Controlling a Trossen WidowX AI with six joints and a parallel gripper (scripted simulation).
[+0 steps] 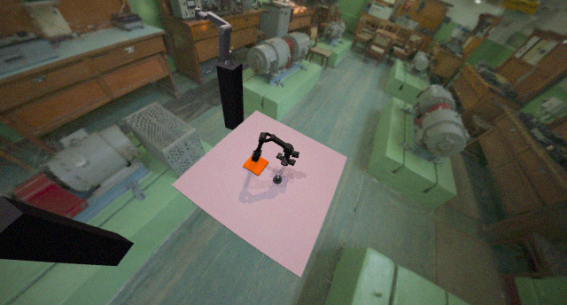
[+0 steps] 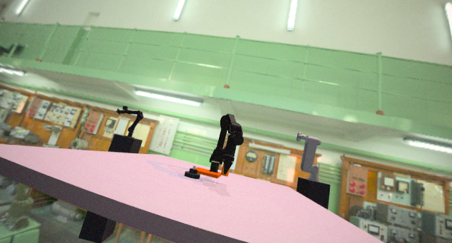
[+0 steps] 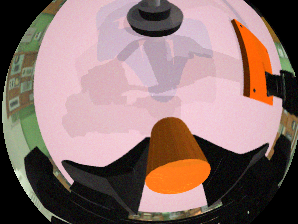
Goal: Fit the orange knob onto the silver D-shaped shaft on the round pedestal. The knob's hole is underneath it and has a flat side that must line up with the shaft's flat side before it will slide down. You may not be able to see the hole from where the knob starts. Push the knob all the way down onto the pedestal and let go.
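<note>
The orange knob is 30 mm above my gripper tip. Round my gripper tip: round pedestal 10 mm behind, 170 mm to the right, 20 mm below.
</note>
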